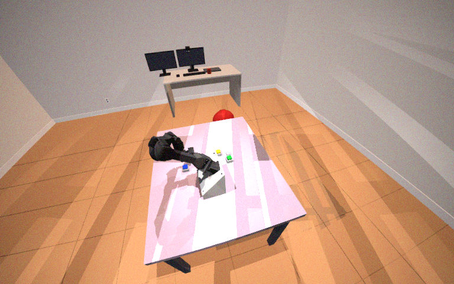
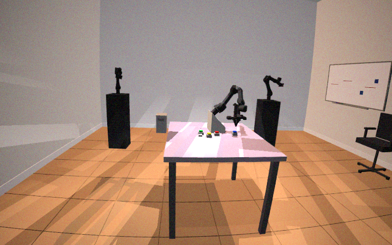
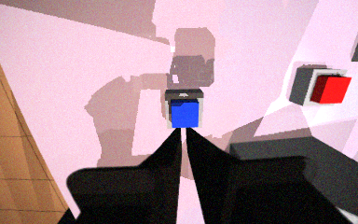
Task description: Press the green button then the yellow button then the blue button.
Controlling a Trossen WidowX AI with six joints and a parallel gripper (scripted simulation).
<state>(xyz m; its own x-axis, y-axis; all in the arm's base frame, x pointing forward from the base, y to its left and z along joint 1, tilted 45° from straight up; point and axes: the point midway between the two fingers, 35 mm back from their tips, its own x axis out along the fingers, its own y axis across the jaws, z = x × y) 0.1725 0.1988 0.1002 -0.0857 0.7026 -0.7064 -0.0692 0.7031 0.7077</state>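
The blue button is 50 mm below my gripper tip. Also, from my gripper tip: green button 10 mm ahead, 340 mm to the right, 50 mm below; then red button 30 mm ahead, 190 mm to the right, 50 mm below; then yellow button 90 mm ahead, 270 mm to the right, 50 mm below.
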